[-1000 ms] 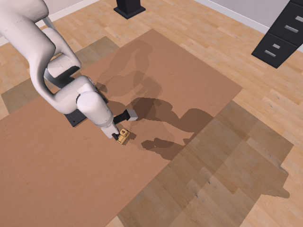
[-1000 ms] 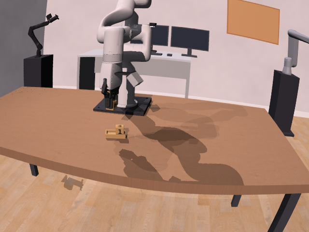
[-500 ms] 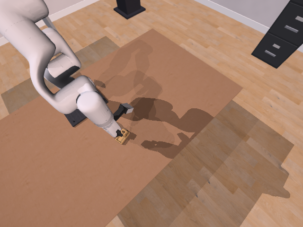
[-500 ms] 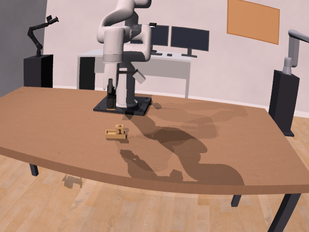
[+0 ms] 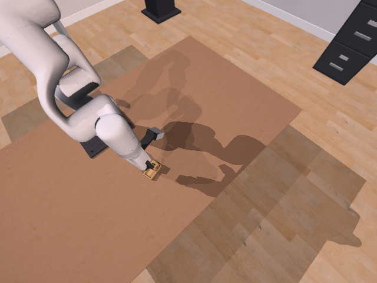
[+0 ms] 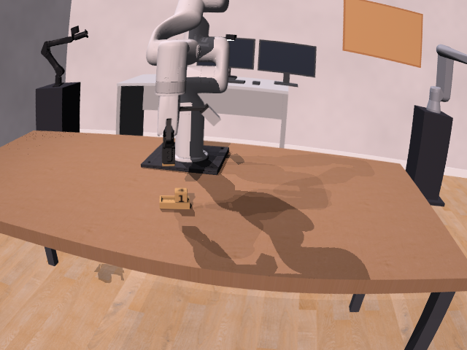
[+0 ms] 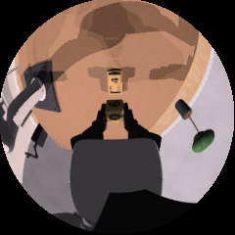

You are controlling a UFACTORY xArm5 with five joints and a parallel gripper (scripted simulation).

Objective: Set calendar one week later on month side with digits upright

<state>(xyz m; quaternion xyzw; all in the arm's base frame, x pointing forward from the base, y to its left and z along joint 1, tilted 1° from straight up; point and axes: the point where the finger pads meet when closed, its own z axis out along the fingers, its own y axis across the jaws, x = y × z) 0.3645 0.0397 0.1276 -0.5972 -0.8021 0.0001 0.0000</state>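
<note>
Right now my hand is 10 mm past the wooden calendar tray, 20 mm to the right of it and 130 mm above it.
</note>
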